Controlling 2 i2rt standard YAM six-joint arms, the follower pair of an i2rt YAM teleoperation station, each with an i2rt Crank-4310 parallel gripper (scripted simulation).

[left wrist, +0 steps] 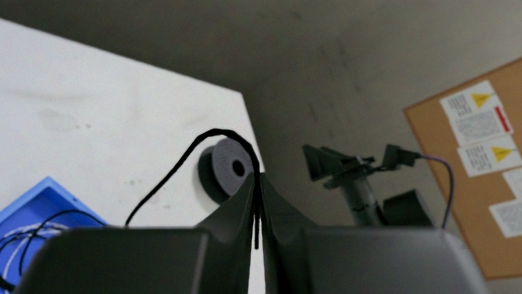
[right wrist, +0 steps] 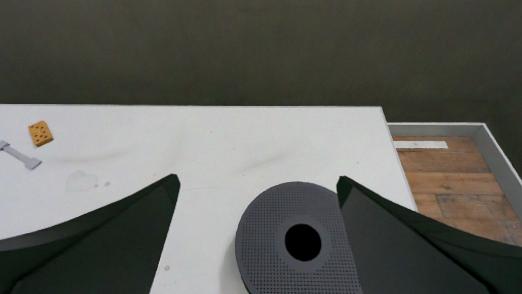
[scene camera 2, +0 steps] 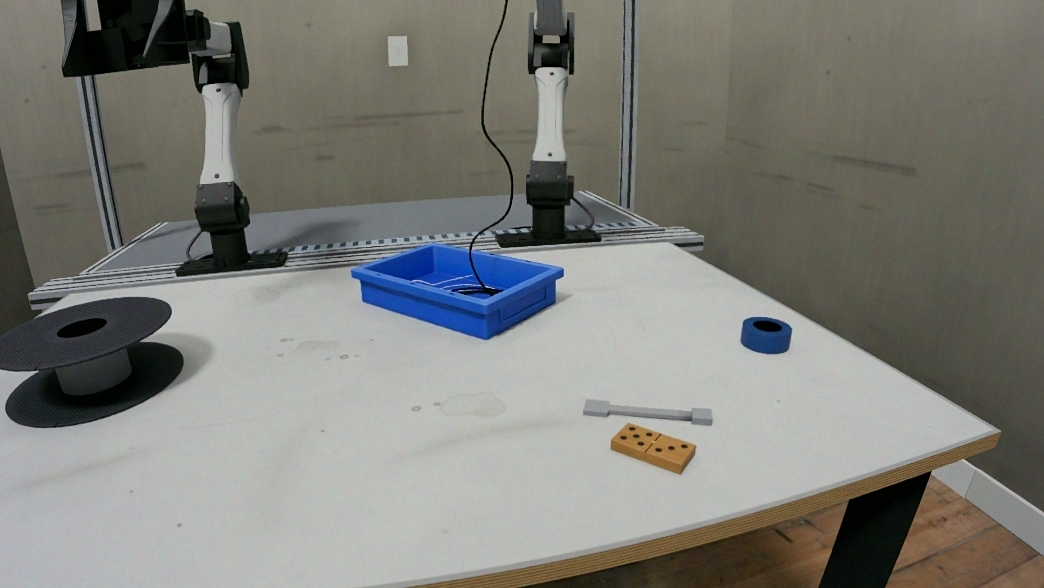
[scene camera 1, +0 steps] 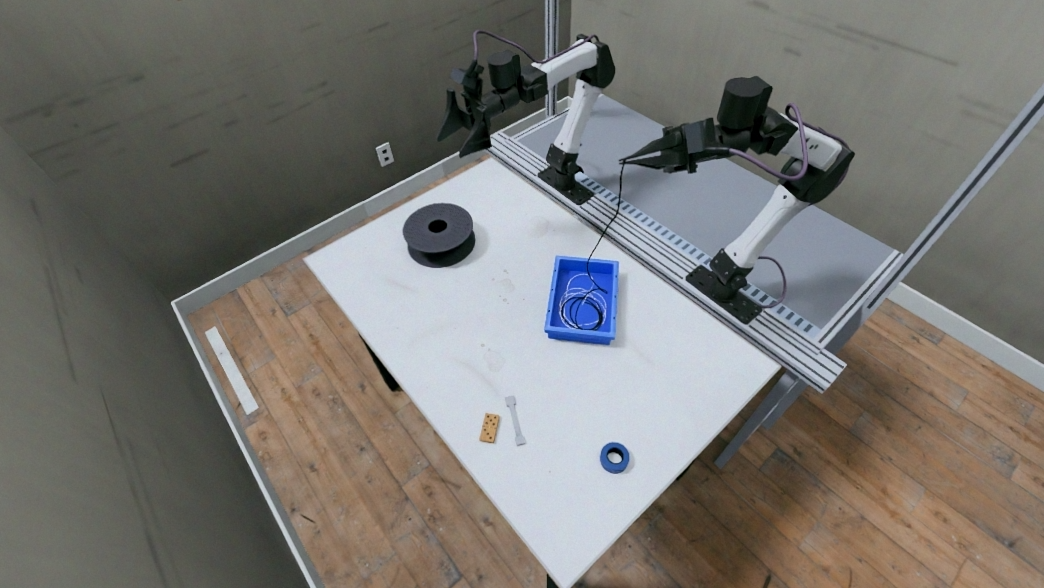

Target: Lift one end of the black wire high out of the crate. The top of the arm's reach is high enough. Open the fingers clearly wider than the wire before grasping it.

Labels:
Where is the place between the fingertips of my left gripper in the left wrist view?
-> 257, 176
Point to a blue crate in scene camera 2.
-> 525, 292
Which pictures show my right gripper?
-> The left wrist view, the right wrist view, scene camera 2 and scene camera 1: all of them.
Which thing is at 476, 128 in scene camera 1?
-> My right gripper.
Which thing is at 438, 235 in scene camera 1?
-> A dark spool.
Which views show the dark spool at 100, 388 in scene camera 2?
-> The left wrist view, the right wrist view, scene camera 2 and scene camera 1: all of them.

